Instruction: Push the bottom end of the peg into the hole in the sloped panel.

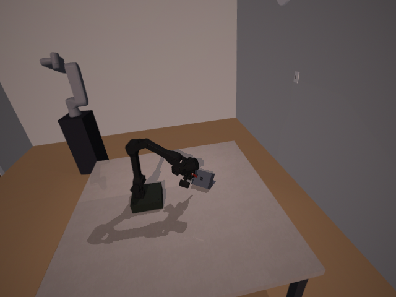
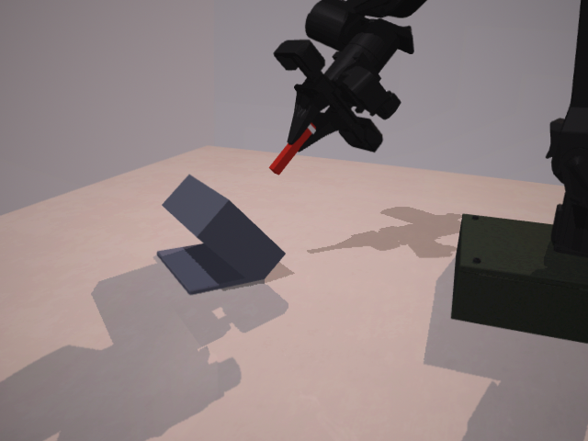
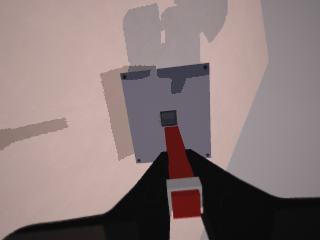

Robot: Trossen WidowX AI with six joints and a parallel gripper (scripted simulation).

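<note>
The sloped grey panel lies 60 mm ahead of my gripper tip, 80 mm to the left of it and 100 mm below it. Round my gripper tip: red square peg 10 mm behind, 10 mm to the right, 10 mm above.
</note>
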